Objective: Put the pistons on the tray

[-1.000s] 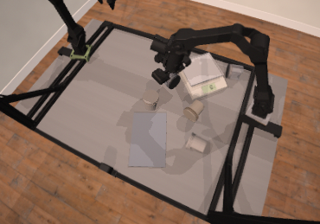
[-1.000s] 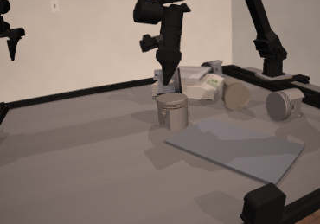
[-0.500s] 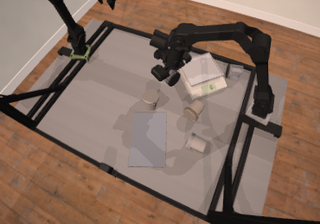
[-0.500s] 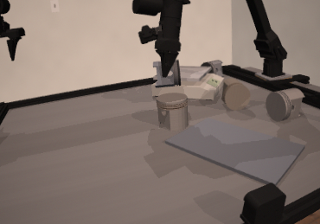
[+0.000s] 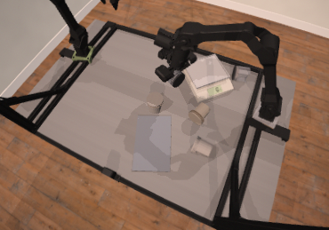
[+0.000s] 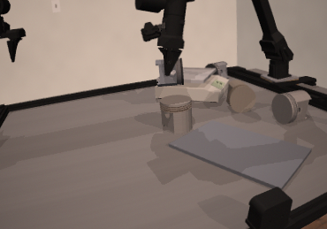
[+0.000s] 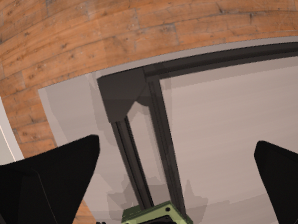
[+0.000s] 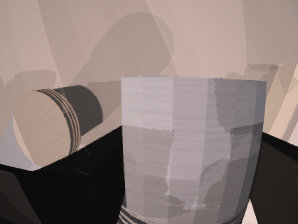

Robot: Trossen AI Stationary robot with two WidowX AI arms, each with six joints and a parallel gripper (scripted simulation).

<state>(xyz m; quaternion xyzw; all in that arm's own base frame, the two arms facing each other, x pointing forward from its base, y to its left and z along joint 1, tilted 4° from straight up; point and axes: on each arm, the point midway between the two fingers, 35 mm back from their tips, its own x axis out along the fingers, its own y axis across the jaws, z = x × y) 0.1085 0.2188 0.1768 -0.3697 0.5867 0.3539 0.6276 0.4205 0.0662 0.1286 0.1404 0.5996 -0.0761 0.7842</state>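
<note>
My right hand is 12 cm to the left of the weighing scale, 11 cm short of it and 10 cm above it. The rest, counted from my right hand: dark piston 3 cm below, 1 cm to the right, 1 cm behind; flat steel tray 28 cm behind, 13 cm below, 2 cm to the right.
</note>
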